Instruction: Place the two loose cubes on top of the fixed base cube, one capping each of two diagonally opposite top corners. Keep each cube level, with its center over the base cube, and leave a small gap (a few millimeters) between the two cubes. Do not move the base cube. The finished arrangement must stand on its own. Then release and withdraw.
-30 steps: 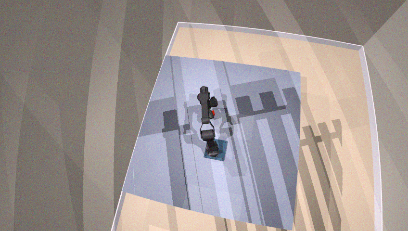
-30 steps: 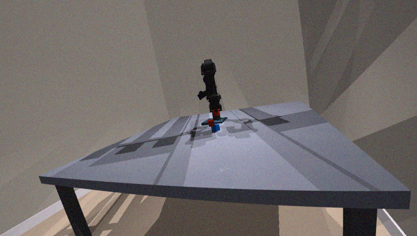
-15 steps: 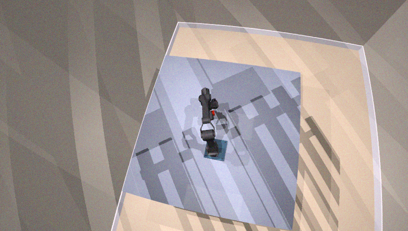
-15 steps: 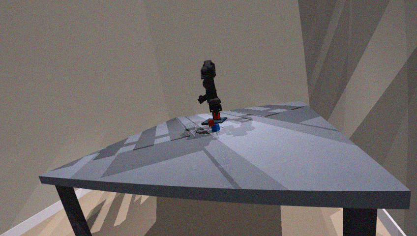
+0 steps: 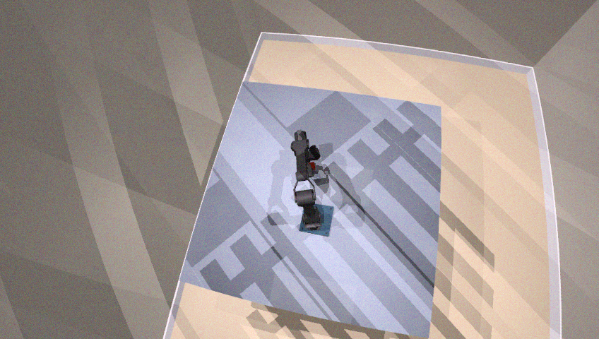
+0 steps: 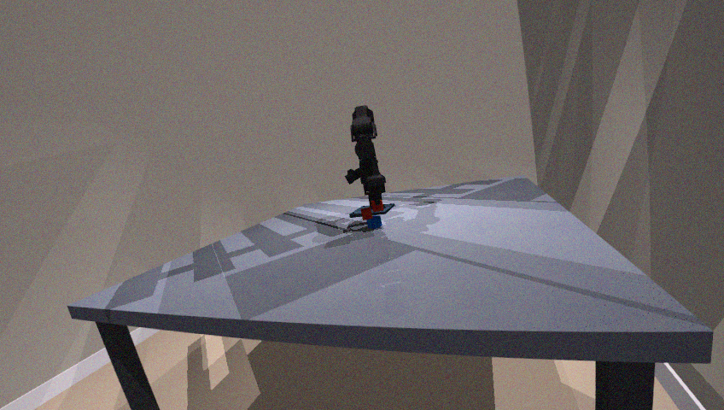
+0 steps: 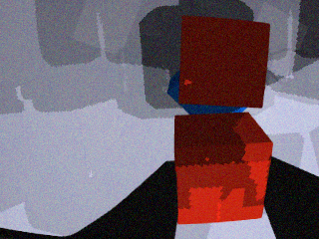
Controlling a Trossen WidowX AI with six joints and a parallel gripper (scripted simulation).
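Right now my gripper tip is 60 mm above the blue cube and 20 mm to the left of it.
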